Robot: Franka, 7 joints.
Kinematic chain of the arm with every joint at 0, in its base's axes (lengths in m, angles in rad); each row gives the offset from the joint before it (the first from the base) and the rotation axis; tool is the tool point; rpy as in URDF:
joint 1: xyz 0 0 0.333 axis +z
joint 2: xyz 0 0 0 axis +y
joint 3: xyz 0 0 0.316 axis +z
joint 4: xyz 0.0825 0 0 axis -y
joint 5: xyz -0.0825 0 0.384 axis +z
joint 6: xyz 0 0 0 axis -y
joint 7: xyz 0.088 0 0 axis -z
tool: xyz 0 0 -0.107 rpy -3.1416 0 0
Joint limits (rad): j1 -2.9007..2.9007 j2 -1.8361..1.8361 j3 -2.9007..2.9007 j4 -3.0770..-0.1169 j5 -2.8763..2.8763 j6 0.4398..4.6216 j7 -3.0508..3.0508
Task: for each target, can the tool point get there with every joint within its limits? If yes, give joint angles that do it. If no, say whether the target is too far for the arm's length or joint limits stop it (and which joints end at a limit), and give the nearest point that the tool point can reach.
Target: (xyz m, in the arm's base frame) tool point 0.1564 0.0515 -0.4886
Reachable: no: joint limits stop it (at a limit: joint 2) | nearest point 0.1797 0.0592 -0.3524 | short by 0.138 m
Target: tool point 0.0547 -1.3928 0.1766
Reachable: no: too far | nearest point 0.0335 -0.8519 0.2373 | short by 0.545 m
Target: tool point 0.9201 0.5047 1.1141
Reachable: no: too far | nearest point 0.6034 0.3310 0.8452 | short by 0.450 m
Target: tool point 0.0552 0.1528 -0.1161
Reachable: yes | joints -0.2272 1.4666 0.2407 -2.4642 1.7201 2.0820 -1.8378
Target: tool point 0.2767 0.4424 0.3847
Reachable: yes | joints -0.9264 0.1286 1.9123 -2.2982 -1.8405 2.5909 0.9725
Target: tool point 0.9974 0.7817 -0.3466
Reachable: no: too far | nearest point 0.5951 0.4664 -0.0725 | short by 0.580 m
